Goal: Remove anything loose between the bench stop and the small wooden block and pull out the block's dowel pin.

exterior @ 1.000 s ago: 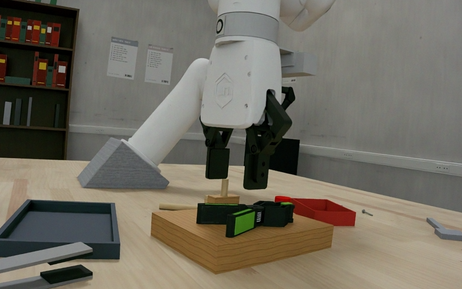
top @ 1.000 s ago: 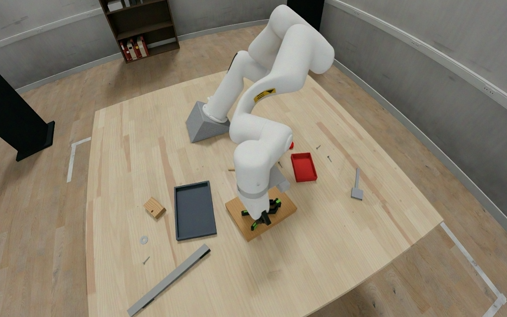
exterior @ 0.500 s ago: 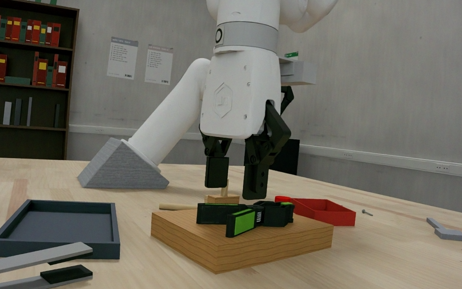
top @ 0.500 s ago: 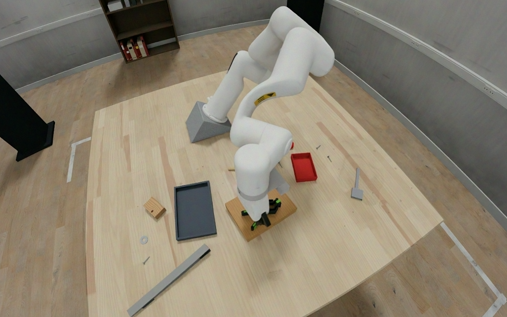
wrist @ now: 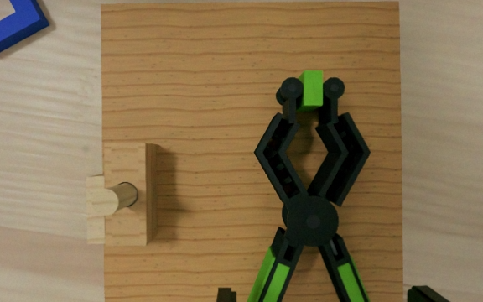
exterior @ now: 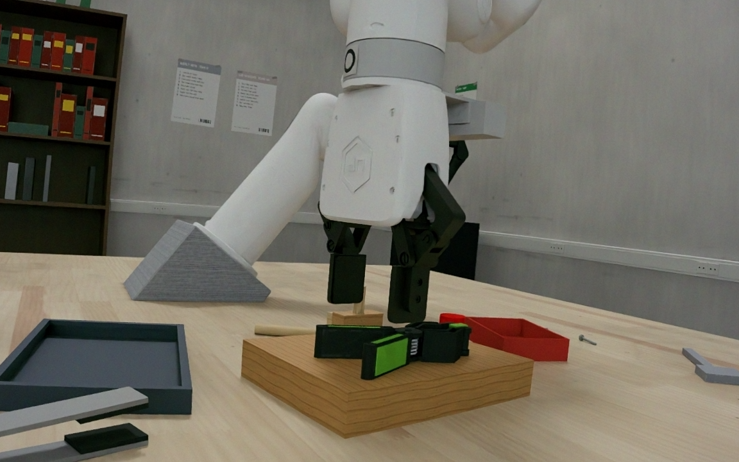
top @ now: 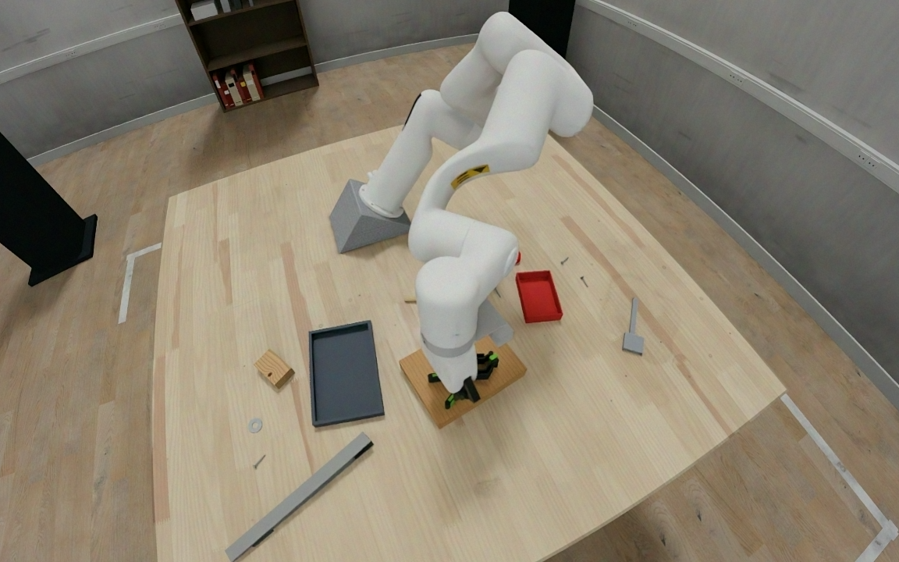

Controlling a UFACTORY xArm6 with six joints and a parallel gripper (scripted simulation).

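Now: hand 3 cm past the bench board, 4 cm to the right of it and 6 cm above it. From my hand the other things lie so: grey tray 15 cm behind, 16 cm to the right, 8 cm below; dowel pin 8 cm behind, 5 cm to the left, 3 cm below; small wooden block 8 cm behind, 5 cm to the left, 5 cm below.
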